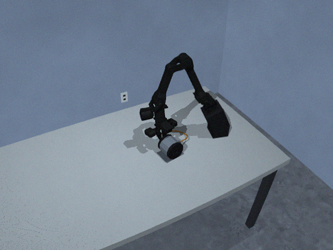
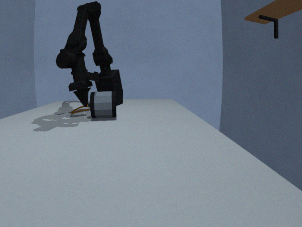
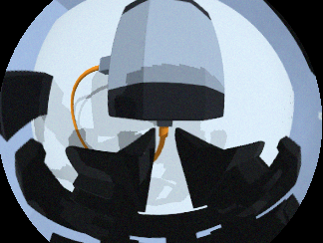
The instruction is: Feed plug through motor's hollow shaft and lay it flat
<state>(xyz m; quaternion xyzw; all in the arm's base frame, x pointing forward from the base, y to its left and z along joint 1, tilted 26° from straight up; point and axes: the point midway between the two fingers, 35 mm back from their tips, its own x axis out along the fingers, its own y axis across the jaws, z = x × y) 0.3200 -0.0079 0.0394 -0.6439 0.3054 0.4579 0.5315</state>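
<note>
Right now the plug is 3 cm to the left of my hand, 3 cm below it and 1 cm behind it.
</note>
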